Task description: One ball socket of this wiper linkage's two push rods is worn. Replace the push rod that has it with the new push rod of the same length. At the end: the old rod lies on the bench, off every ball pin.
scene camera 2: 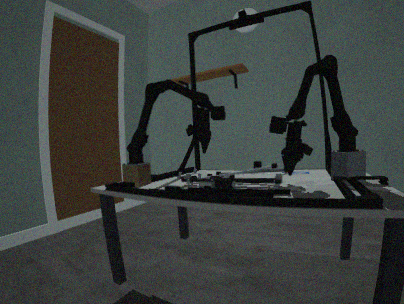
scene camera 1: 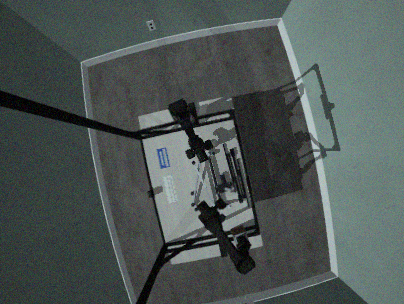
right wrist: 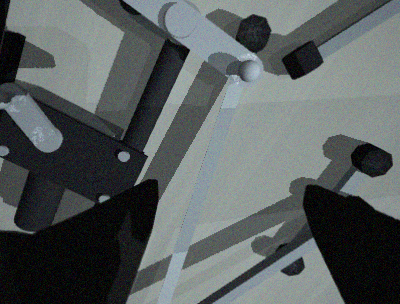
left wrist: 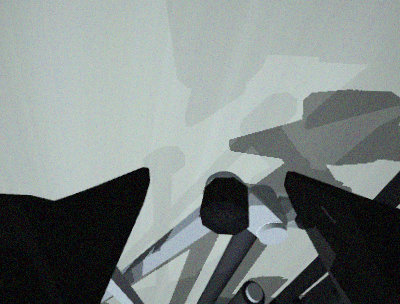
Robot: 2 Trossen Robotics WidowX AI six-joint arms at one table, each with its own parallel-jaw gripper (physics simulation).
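Observation:
My left gripper (scene camera 1: 204, 159) (scene camera 2: 290, 173) (left wrist: 217, 176) is open and low over the linkage. A black ball socket (left wrist: 225, 206) shows between its fingertips, apart from both, at a crank arm (left wrist: 265, 217). A pale push rod (left wrist: 177, 245) runs down-left from that socket. My right gripper (scene camera 1: 201, 204) (scene camera 2: 204, 151) (right wrist: 230, 192) is open and empty above the other end. In the right wrist view, a bare ball pin (right wrist: 251, 70) tops a crank arm (right wrist: 210, 45), and a pale rod (right wrist: 202, 167) passes below it. A black socket (right wrist: 302, 60) ends another rod. I cannot tell which socket is worn.
The linkage's dark plate (right wrist: 75, 145) and tube (right wrist: 157, 95) lie left of the pale rod. A further black socket (right wrist: 371, 159) is at the right. A blue outline (scene camera 1: 163, 158) and a pale striped item (scene camera 1: 170, 188) lie left; long dark bars (scene camera 1: 237, 175) lie right.

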